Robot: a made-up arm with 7 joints. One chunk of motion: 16 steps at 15 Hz.
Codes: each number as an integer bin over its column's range. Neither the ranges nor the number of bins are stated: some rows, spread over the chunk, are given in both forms.
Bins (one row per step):
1: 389 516 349 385 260 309 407
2: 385 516 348 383 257 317 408
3: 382 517 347 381 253 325 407
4: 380 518 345 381 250 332 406
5: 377 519 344 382 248 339 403
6: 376 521 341 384 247 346 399
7: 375 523 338 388 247 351 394
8: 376 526 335 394 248 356 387
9: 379 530 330 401 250 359 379
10: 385 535 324 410 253 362 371
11: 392 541 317 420 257 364 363
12: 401 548 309 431 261 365 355
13: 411 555 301 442 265 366 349
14: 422 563 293 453 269 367 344
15: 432 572 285 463 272 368 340
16: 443 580 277 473 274 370 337
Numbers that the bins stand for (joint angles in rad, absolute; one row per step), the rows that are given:
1: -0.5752 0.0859 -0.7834 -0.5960 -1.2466 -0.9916 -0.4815
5: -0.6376 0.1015 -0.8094 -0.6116 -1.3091 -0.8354 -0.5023
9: -0.6272 0.1588 -0.8823 -0.5127 -1.2987 -0.7313 -0.6272
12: -0.5127 0.2525 -0.9916 -0.3566 -1.2414 -0.7001 -0.7522
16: -0.2941 0.4190 -1.1582 -0.1379 -1.1738 -0.6741 -0.8458
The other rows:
2: -0.5960 0.0859 -0.7886 -0.6064 -1.2623 -0.9499 -0.4763
3: -0.6116 0.0911 -0.7938 -0.6168 -1.2831 -0.9083 -0.4815
4: -0.6220 0.0963 -0.8042 -0.6168 -1.2987 -0.8719 -0.4867
6: -0.6428 0.1119 -0.8250 -0.6012 -1.3143 -0.7990 -0.5231
7: -0.6480 0.1223 -0.8406 -0.5804 -1.3143 -0.7730 -0.5491
8: -0.6428 0.1379 -0.8563 -0.5491 -1.3091 -0.7469 -0.5856
10: -0.5960 0.1848 -0.9135 -0.4659 -1.2831 -0.7157 -0.6689
11: -0.5596 0.2160 -0.9499 -0.4138 -1.2623 -0.7053 -0.7105
13: -0.4607 0.2889 -1.0332 -0.2993 -1.2206 -0.6949 -0.7834
14: -0.4034 0.3305 -1.0749 -0.2420 -1.1998 -0.6897 -0.8094
15: -0.3514 0.3774 -1.1165 -0.1900 -1.1842 -0.6845 -0.8302

